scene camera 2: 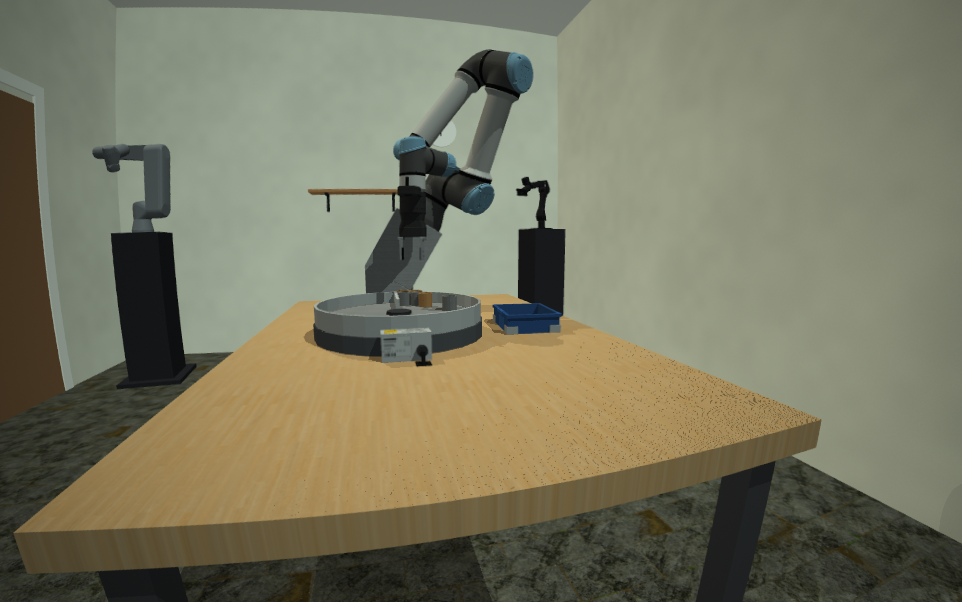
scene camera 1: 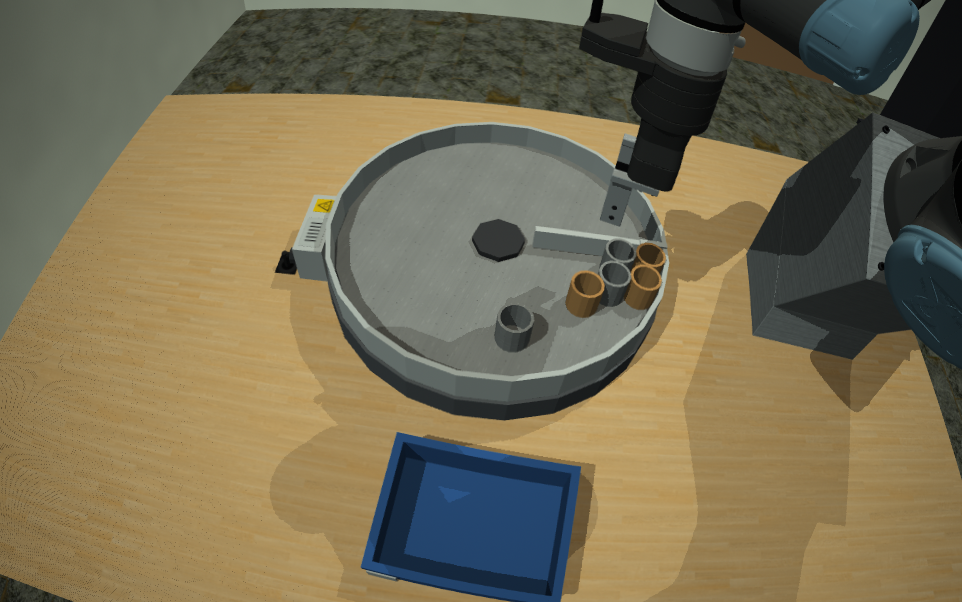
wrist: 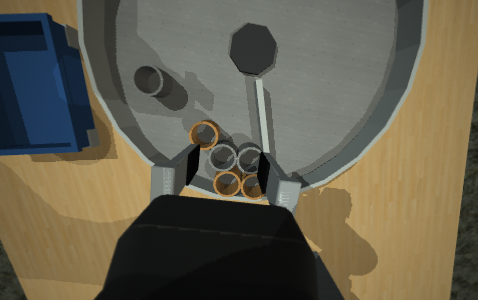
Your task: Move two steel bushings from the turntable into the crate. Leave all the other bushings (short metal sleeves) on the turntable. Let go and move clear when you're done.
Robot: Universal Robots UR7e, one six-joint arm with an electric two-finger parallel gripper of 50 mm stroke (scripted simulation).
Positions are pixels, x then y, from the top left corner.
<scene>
my gripper: scene camera 2; scene camera 1 615, 203; wrist
same spot on my gripper: (wrist: 167, 178) = (scene camera 2: 421, 237)
same spot on turntable: (wrist: 317, 92) = (scene camera 2: 366, 310)
</scene>
